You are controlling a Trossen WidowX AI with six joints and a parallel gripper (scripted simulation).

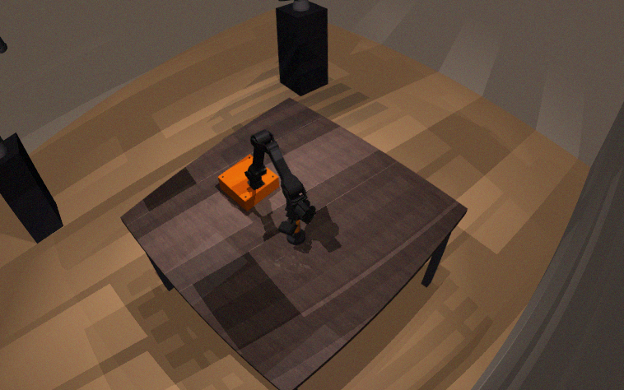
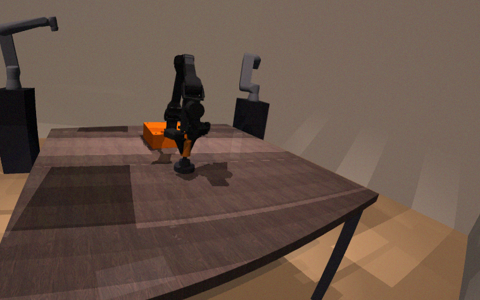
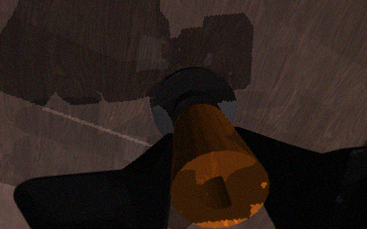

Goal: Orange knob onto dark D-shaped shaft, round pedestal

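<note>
My gripper tip is 2 cm below the orange knob. From my gripper tip the other things lie so: dark round pedestal 4 cm below.
</note>
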